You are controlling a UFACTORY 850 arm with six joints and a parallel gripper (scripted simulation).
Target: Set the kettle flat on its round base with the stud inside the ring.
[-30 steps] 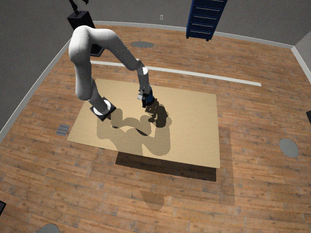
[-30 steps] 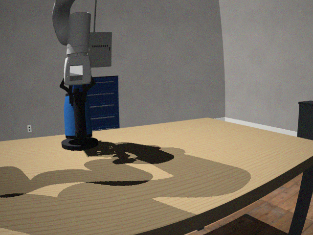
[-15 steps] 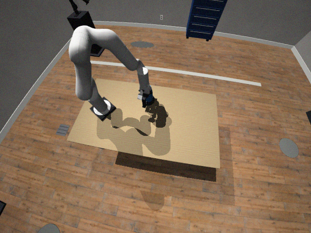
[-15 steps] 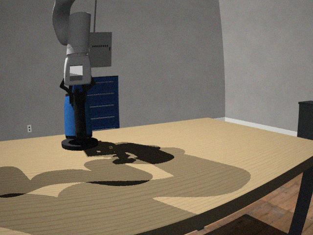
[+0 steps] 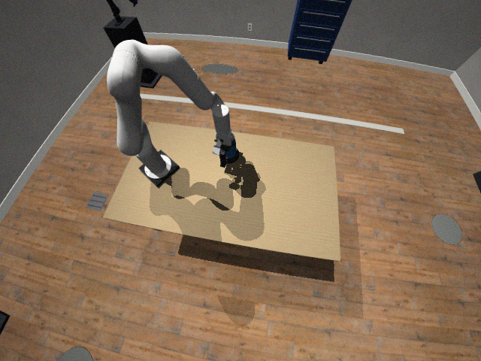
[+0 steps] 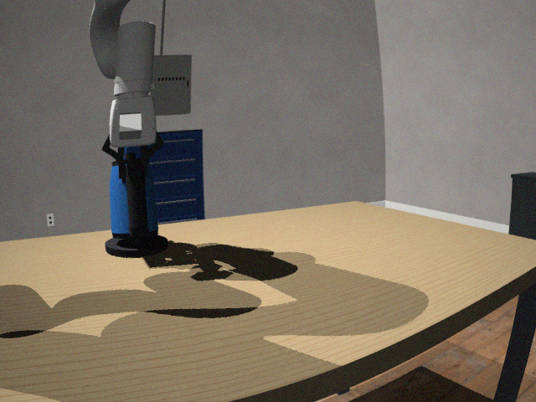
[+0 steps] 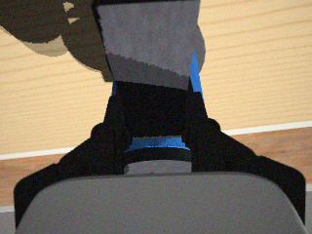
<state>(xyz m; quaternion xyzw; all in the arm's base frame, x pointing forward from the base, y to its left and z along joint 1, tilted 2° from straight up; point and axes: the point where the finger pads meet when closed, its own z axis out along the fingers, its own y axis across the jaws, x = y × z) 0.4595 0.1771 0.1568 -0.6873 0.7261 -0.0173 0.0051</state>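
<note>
Right now the blue kettle is 5 cm below my hand and 2 cm to the left of it. The rest, counted from my hand: round kettle base: 16 cm below, 5 cm to the left.
</note>
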